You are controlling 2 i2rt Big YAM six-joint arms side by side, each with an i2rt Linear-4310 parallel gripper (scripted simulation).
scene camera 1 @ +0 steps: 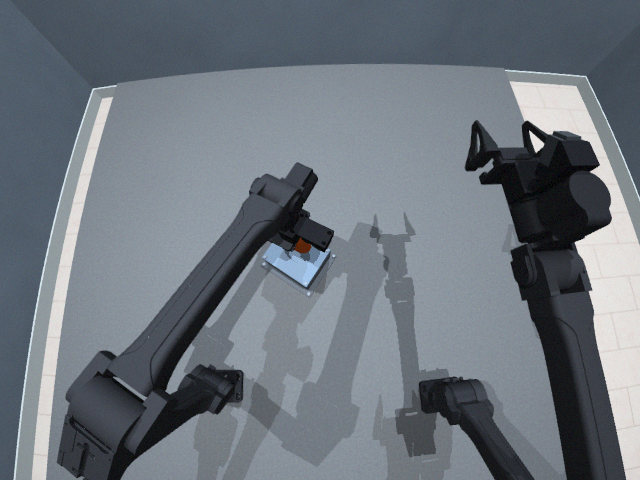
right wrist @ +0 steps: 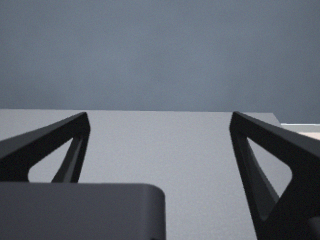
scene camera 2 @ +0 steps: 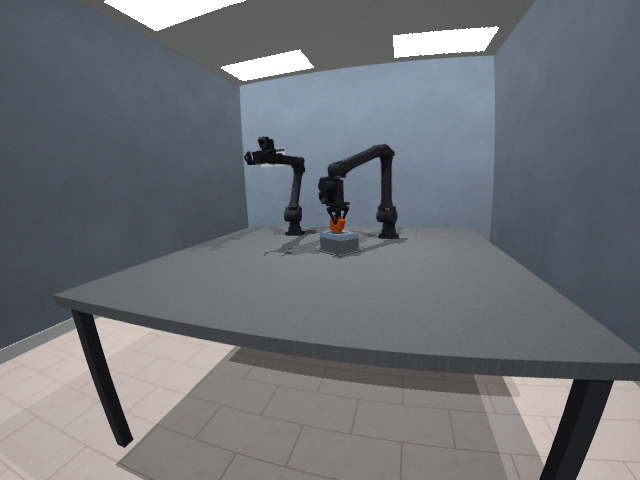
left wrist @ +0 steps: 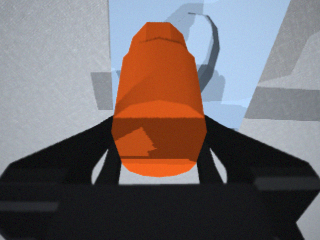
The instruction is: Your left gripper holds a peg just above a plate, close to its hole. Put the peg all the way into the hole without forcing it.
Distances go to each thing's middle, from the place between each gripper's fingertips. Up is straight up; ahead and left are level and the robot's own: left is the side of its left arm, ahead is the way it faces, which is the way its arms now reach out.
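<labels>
My left hand: 2 cm above the orange peg point(left wrist: 158, 126), 1 cm to the left of it. Block-like plate point(left wrist: 230, 51), from my left hand: 7 cm below, 3 cm behind, 1 cm to the right.
Orange peg: 370 mm to the left of my right hand point(scene camera 1: 500, 122), 350 mm below it, 110 mm behind it. Block-like plate, from my right hand: 400 mm below, 370 mm to the left, 140 mm behind.
</labels>
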